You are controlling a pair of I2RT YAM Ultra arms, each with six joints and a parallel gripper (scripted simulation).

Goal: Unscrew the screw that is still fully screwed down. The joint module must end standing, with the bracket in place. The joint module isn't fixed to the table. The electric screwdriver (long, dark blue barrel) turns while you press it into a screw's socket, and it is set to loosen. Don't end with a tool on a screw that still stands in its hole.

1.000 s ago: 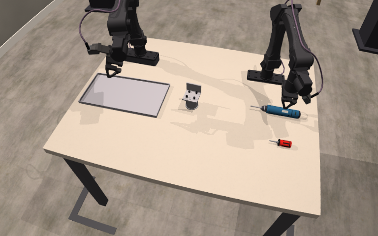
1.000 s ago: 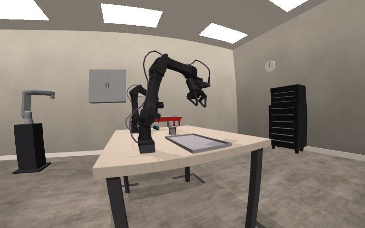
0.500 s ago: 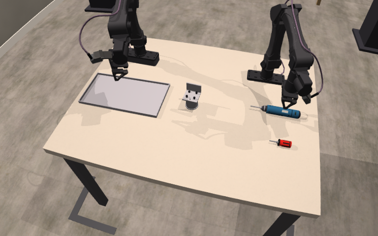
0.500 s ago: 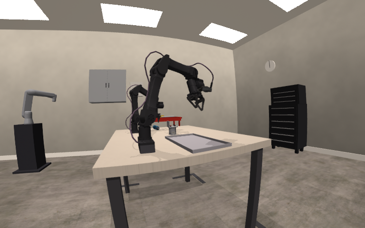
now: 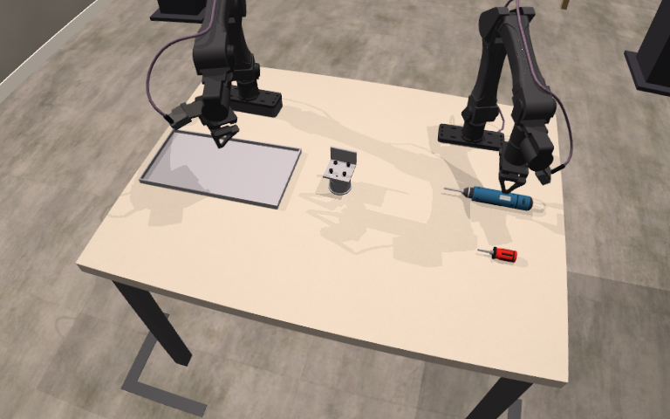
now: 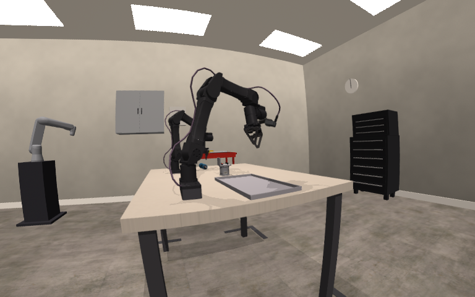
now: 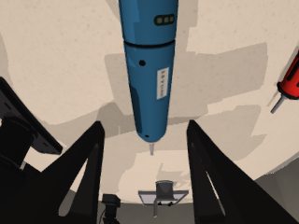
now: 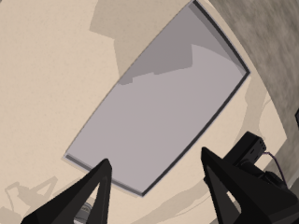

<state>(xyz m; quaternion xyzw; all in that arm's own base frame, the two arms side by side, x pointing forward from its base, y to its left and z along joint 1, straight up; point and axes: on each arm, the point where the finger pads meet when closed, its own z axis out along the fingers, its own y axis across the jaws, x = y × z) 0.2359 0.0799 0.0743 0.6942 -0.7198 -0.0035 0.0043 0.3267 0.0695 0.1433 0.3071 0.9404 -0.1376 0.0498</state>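
My right gripper is now 310 mm to the right of the grey L-shaped bracket, 110 mm above it and 60 mm past it. From my right hand the other things lie so: shallow grey tray 170 mm below, 50 mm behind, 40 mm to the right; small red-handled screwdriver 740 mm to the left, 170 mm below, 80 mm ahead.
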